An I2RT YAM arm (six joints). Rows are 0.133 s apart.
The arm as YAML. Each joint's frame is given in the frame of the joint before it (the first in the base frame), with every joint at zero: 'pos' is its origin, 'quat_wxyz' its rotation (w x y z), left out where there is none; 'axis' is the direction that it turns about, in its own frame. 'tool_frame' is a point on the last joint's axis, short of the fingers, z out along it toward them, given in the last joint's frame.
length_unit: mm
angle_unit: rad
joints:
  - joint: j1
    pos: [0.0, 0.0, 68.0]
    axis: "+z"
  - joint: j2
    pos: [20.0, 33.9, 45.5]
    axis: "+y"
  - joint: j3
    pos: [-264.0, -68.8, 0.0]
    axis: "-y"
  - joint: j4
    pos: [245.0, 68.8, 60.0]
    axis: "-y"
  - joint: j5
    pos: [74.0, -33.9, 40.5]
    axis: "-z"
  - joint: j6
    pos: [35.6, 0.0, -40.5]
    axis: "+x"
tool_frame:
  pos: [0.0, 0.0, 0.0]
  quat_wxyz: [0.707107, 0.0, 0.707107, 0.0]
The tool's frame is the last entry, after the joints.
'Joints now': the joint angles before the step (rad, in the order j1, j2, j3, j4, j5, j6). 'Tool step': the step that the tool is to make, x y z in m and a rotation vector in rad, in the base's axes. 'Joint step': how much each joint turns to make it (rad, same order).
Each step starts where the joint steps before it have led.
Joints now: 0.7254, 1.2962, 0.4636, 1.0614, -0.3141, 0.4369
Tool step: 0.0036, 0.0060, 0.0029, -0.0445, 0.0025, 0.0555
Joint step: 0.0003, 0.0092, 0.0397, -0.0689, -0.0606, -0.0207
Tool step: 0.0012, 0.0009, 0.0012, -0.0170, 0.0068, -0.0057
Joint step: 0.0001, -0.0046, 0.0122, -0.0368, 0.0042, -0.0098
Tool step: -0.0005, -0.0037, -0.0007, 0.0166, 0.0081, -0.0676
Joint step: -0.0004, -0.0121, -0.0154, 0.0103, 0.0693, 0.0062
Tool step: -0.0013, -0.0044, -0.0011, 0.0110, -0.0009, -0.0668
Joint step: -0.0006, -0.0155, -0.0190, 0.0103, 0.0665, -0.0046
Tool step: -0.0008, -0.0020, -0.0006, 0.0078, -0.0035, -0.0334
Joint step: 0.0009, -0.0057, -0.0102, 0.0117, 0.0343, -0.0030
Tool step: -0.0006, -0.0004, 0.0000, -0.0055, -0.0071, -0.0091
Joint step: 0.0016, -0.0039, -0.0023, -0.0021, 0.0088, -0.0109
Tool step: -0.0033, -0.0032, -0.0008, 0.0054, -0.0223, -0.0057
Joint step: -0.0003, -0.0126, -0.0205, 0.0260, 0.0031, -0.0119
